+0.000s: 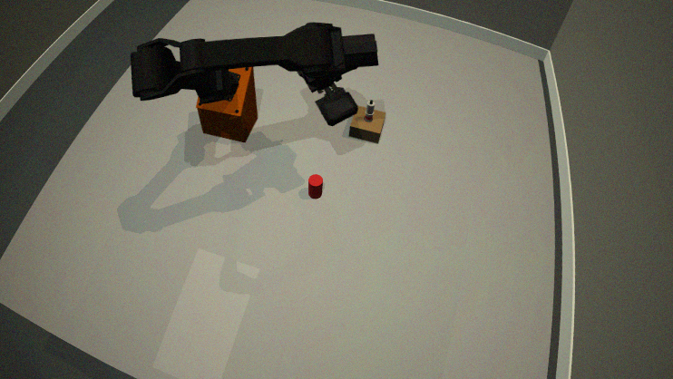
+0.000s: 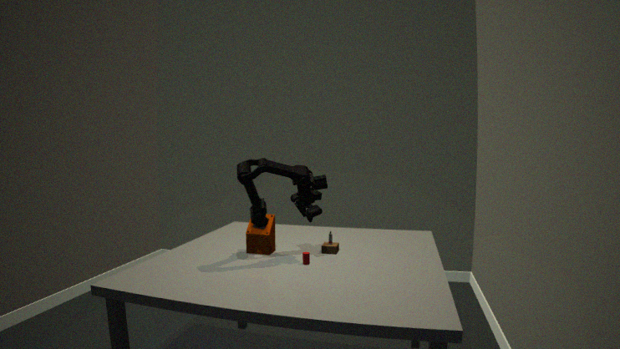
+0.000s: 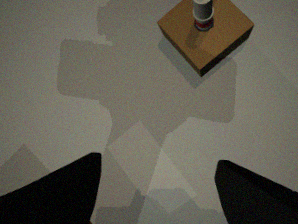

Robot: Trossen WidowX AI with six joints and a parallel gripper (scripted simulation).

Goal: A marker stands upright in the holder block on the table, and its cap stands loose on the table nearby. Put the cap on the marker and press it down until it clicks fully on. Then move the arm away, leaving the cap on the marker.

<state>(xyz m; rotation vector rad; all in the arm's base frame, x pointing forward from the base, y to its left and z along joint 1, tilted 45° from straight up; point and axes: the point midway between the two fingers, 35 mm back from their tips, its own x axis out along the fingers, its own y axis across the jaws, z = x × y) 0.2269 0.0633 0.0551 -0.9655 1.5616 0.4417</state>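
Right now my gripper tip is 15 cm above the red marker cap, 12 cm to the left of it and 4 cm short of it.
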